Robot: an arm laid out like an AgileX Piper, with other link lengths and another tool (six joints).
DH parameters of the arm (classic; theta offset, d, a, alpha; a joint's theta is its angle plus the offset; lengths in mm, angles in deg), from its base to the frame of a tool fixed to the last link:
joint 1: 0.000 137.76 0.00 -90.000
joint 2: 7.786 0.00 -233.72 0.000
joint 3: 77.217 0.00 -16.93 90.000
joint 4: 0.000 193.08 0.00 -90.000
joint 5: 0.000 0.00 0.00 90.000
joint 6: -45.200 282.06 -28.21 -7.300
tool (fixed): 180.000 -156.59 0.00 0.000
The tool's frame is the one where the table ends.
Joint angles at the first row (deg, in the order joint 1, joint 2, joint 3, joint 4, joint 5, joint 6):
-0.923, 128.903, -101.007, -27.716, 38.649, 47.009
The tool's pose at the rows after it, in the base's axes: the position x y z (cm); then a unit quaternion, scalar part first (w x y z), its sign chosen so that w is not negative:
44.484 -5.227 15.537 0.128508 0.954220 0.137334 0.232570
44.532 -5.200 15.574 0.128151 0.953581 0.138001 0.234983
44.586 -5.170 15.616 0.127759 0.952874 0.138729 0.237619
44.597 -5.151 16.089 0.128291 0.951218 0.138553 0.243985
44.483 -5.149 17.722 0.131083 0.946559 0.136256 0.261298
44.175 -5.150 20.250 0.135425 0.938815 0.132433 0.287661
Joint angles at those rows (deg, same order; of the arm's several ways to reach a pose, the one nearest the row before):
-0.922, 128.903, -101.009, -27.715, 38.556, 47.009
-0.923, 128.902, -101.004, -27.717, 38.253, 47.011
-0.923, 128.904, -101.008, -27.715, 37.929, 47.008
-0.923, 128.329, -101.006, -27.717, 37.728, 47.010
-0.922, 126.234, -101.009, -27.715, 37.730, 47.008
-0.922, 122.959, -101.004, -27.717, 37.790, 47.011

